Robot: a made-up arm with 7 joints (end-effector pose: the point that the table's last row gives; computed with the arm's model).
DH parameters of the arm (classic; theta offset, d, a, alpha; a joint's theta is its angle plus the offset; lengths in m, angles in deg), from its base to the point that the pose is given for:
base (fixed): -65.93 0 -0.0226 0
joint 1: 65.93 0.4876 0.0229 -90
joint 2: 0 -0.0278 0.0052 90
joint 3: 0 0.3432 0.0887 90
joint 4: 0 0.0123 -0.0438 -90
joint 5: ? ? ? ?
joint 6: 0 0.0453 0.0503 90
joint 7: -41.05 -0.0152 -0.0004 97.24
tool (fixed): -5.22 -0.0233 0 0
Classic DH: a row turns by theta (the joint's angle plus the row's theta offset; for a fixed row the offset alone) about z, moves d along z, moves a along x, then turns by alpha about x.
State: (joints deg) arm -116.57 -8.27 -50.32 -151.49 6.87 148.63 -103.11
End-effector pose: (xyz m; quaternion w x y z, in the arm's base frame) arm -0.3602 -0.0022 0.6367 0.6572 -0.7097 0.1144 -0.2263
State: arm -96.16 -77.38 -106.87 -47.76 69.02 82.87 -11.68
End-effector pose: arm -0.3035 0.6169 0.4837 0.4760 0.5479 0.2444 0.6431
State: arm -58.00 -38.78 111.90 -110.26 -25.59 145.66 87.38
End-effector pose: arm 0.1556 0.4301 0.6926 0.5069 -0.6707 -0.5368 -0.0720
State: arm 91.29 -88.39 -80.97 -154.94 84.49 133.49 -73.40
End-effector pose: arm 0.2650 -0.0077 0.4607 0.7994 0.4099 -0.3763 -0.2267
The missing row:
joint 5: 0 0.2791 0.0018 90
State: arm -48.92 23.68 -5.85 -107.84 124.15 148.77 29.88
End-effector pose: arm 0.2181 -0.3628 0.5380 0.3853 0.1783 0.2599 -0.8673
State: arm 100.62 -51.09 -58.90 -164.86 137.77 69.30 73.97
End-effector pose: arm 0.1323 0.1232 0.6101 0.3586 0.3825 0.7149 0.4626
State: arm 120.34 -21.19 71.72 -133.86 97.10 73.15 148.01
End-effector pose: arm -0.2823 -0.0460 0.6522 0.0552 -0.9271 -0.2001 0.3120
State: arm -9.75 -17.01 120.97 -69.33 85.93 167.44 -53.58
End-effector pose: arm -0.1566 0.3695 0.8866 0.5089 0.3686 -0.7638 0.1477
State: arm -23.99 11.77 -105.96 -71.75 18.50 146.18 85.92
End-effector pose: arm -0.1843 -0.2700 0.9977 0.2478 0.3099 -0.1193 0.9101
